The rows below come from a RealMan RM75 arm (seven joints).
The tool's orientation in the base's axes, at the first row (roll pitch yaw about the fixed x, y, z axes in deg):
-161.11, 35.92, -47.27
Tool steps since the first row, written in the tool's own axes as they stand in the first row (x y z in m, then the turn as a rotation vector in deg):
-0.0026, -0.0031, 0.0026, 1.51, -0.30, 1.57
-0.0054, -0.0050, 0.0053, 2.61, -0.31, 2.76
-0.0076, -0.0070, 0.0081, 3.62, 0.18, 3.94
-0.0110, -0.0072, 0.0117, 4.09, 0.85, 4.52
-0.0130, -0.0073, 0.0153, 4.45, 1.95, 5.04
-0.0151, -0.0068, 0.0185, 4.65, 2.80, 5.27
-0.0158, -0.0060, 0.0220, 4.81, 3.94, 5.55
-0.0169, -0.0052, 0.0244, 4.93, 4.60, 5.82
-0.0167, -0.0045, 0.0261, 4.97, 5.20, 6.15
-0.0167, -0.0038, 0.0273, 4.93, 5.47, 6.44
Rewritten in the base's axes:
0.0008, 0.0047, 0.0003, 0.86, 0.24, -2.01
0.0004, 0.0090, 0.0004, 1.31, 0.33, -3.56
0.0005, 0.0131, 0.0001, 1.29, 0.23, -5.19
-0.0017, 0.0175, -0.0006, 0.92, -0.02, -6.09
-0.0033, 0.0210, -0.0022, 0.14, -0.46, -6.98
-0.0053, 0.0240, -0.0035, -0.48, -0.87, -7.50
-0.0068, 0.0262, -0.0060, -1.37, -1.36, -8.11
-0.0084, 0.0280, -0.0074, -1.89, -1.59, -8.56
-0.0091, 0.0286, -0.0090, -2.41, -1.71, -8.99
-0.0098, 0.0290, -0.0101, -2.69, -1.64, -9.26

